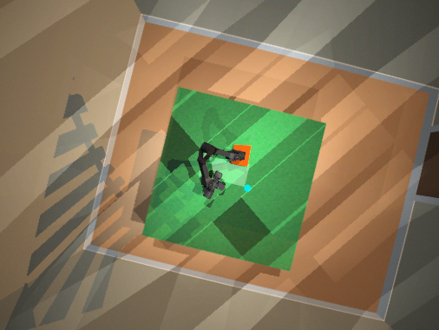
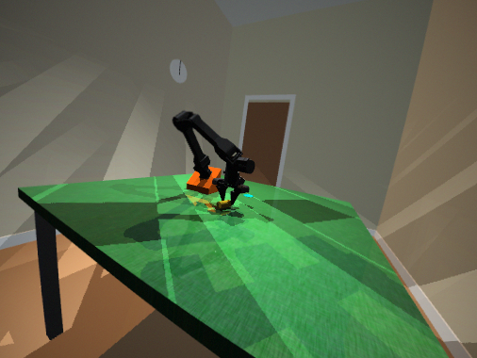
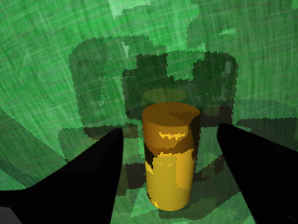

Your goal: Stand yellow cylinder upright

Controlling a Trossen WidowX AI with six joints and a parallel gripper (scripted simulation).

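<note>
Now: gripper tip 29 cm to the right of the cyan circle, 2 cm above it and 1 cm short of it. The rest, counted from my gripper tip: yellow tall cylinder (2 cm to the right, 1 cm behind).
</note>
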